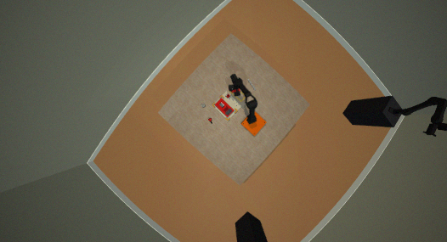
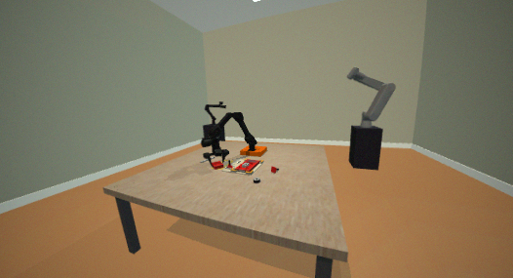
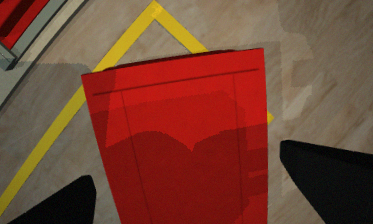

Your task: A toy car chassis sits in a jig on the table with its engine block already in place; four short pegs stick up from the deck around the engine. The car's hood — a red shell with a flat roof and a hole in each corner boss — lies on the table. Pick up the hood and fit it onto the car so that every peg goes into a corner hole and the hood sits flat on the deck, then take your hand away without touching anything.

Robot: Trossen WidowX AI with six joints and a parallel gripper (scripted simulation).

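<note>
Right now the red hood is right at my gripper tip. Round my gripper tip: dark wheel: 150 mm ahead, 370 mm to the left, 10 mm below; thin grey tool: 100 mm behind, 170 mm to the right, 10 mm below.
</note>
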